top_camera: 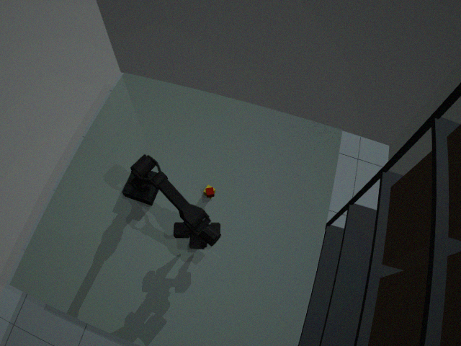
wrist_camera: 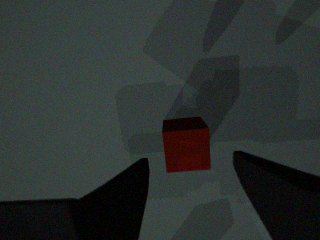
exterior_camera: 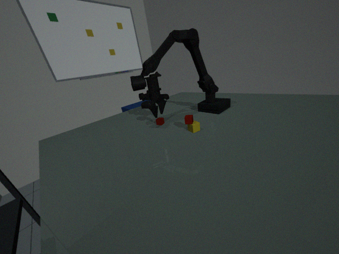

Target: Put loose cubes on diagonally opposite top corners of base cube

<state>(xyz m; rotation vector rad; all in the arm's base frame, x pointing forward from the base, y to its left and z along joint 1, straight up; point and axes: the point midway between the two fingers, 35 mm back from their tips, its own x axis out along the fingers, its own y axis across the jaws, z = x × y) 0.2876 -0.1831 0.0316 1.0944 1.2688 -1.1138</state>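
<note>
Now: the yellow cube 220 mm to the left of my gripper tip, 30 mm below it and 10 mm ahead of it.
</note>
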